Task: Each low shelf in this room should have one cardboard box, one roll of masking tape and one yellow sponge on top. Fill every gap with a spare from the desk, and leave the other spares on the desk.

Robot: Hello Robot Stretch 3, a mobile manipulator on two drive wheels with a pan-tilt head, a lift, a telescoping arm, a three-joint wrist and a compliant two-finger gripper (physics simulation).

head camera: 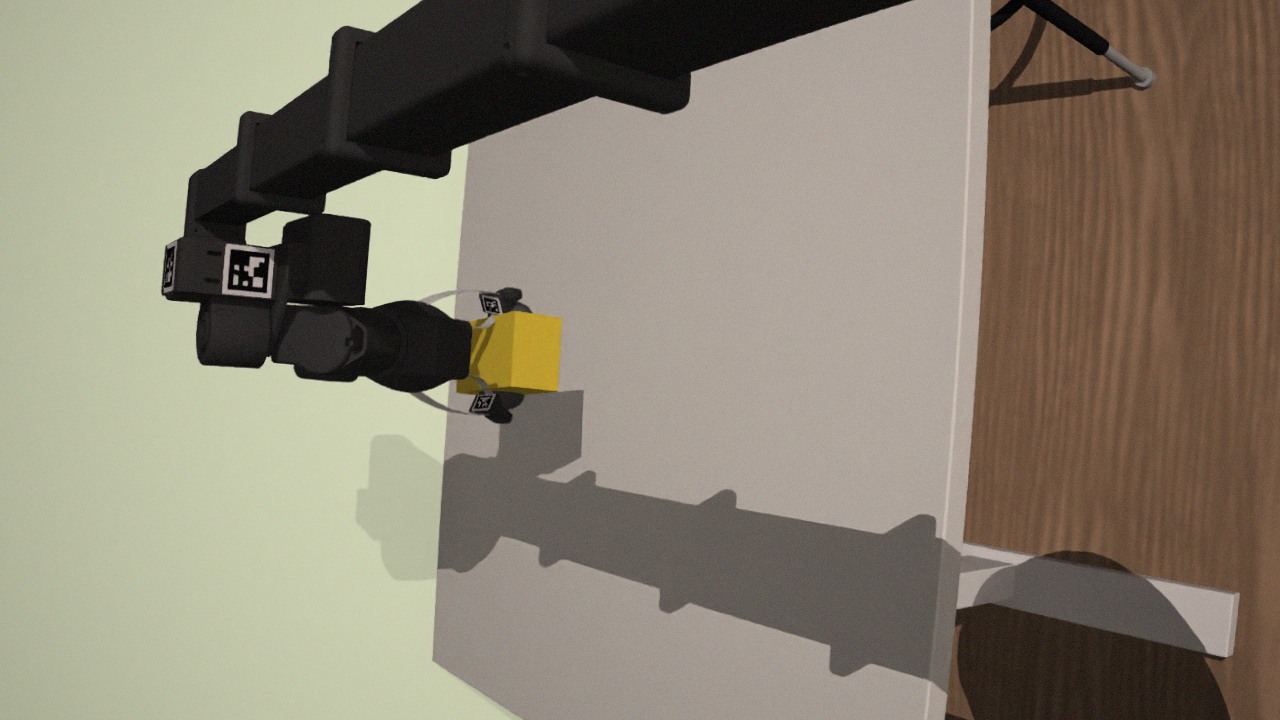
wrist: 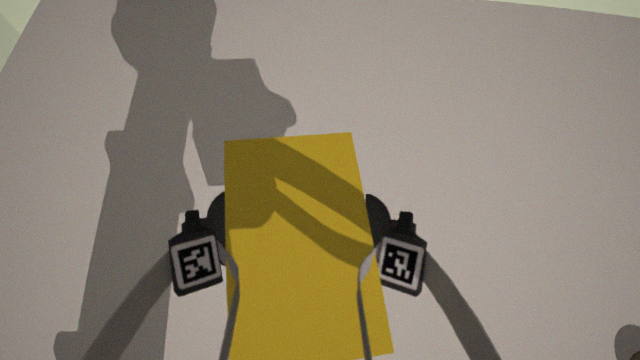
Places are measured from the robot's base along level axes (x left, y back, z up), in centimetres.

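Pixels of known places: gripper, fingertip midpoint: (wrist: 301,218).
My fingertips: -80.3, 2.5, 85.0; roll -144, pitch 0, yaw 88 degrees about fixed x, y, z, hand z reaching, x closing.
Behind a point stands the place of what it marks, as x, y, z.
A yellow sponge (head camera: 537,353) @(-73.2, 2.6, 87.0) (wrist: 300,300) @(-75.6, 2.4, 89.3) is a thick block between the two fingers of my gripper (head camera: 505,355) @(-80.3, 2.5, 85.0) (wrist: 301,218) @(-80.3, 2.5, 85.0). The gripper is shut on it, with a fingertip pressed against each long side. The sponge is held above the light grey desk top (head camera: 760,268) @(-62.9, 10.8, 72.0) (wrist: 500,150) @(-91.5, 25.6, 72.0), and its shadow falls apart from it on the desk. No cardboard box and no low shelf shows in either view. No roll of masking tape can be made out.
My arm (head camera: 429,107) @(-32.8, 8.5, 116.3) reaches over the desk from the upper right. A pale green wall (head camera: 89,492) @(-122.4, -15.1, 115.0) stands behind the desk's far edge. A light desk foot (head camera: 1190,617) @(-52.0, -25.0, 2.5) and a thin black leg with a white tip (head camera: 1141,78) @(-61.1, 46.1, 2.3) show over the wooden floor (head camera: 1118,313) @(-65.3, 14.2, 0.1). A small dark rounded shape is cut off at the wrist view's lower right corner.
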